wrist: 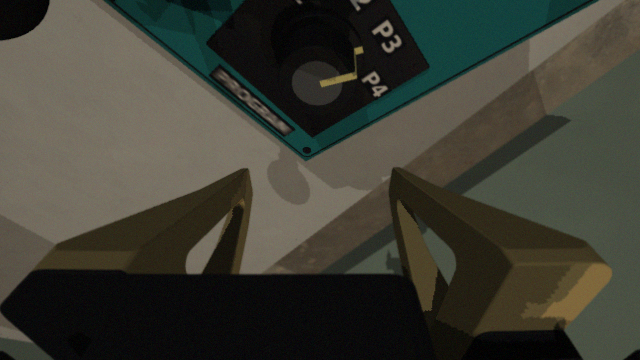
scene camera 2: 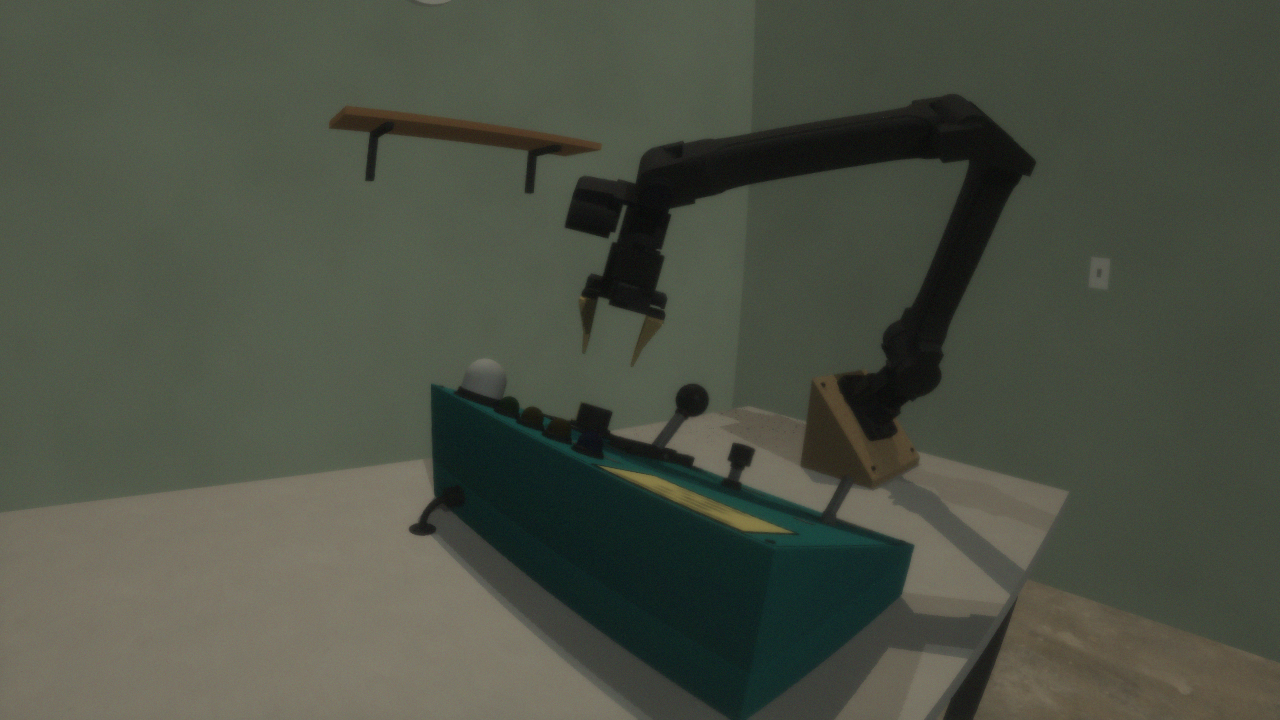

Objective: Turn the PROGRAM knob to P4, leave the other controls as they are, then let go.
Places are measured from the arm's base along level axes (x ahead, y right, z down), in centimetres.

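Pixels of known places: gripper, fingertip midpoint: [wrist: 320, 180] [scene camera 2: 607, 359]; arm's base, link origin: [scene camera 2: 865, 409].
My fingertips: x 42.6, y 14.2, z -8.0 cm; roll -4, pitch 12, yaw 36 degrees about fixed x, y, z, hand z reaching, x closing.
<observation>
For each thing: its middle in the pictures, then the offset to it from my fingertips. "*": a spot on its surface instead.
- black PROGRAM knob, body centre: [wrist: 316, 84] dx +2.0, dy -0.9, dz +6.0 cm
- teal panel, body centre: [scene camera 2: 648, 484] dx +7.5, dy -19.4, dz +9.4 cm
- P3 mark, surface spot: [wrist: 386, 36] * dx +6.7, dy +0.2, dz +7.7 cm
- P4 mark, surface spot: [wrist: 374, 85] * dx +4.7, dy +2.8, dz +8.4 cm
- dark knob, body centre: [wrist: 318, 69] [scene camera 2: 593, 417] dx +2.4, dy -0.9, dz +7.4 cm
- white dome, surface spot: [scene camera 2: 484, 380] * dx +18.9, dy -3.4, dz +1.0 cm
- black ball lever, body centre: [scene camera 2: 692, 400] dx -3.9, dy -12.5, dz +3.0 cm
- short dark lever, body centre: [scene camera 2: 735, 473] dx +0.6, dy -24.9, dz +7.6 cm
- yellow label plate, surface spot: [scene camera 2: 693, 501] * dx +16.2, dy -35.2, dz +3.8 cm
The black PROGRAM knob [wrist: 317, 82] stands near a corner of the teal panel [wrist: 475, 30] [scene camera 2: 698, 582] in the wrist view. Its yellow pointer line [wrist: 340, 80] sits between the P3 mark [wrist: 386, 36] and the P4 mark [wrist: 374, 85]. It looks nearer P3, but the slanted view makes the exact setting hard to tell. My gripper [scene camera 2: 609, 358] [wrist: 320, 180] is open and empty. It hangs above the panel, clear of the knob, with its fingers pointing down. The P1 and P2 marks are partly cut off by the wrist view's top edge.
A dark knob [scene camera 2: 592, 428], a white dome [scene camera 2: 484, 380], small round lamps [scene camera 2: 532, 416], a black ball lever [scene camera 2: 691, 400] and a short dark lever [scene camera 2: 740, 454] rise from the panel. A yellow label plate [scene camera 2: 693, 501] lies on it. A wooden shelf [scene camera 2: 465, 131] hangs behind.
</observation>
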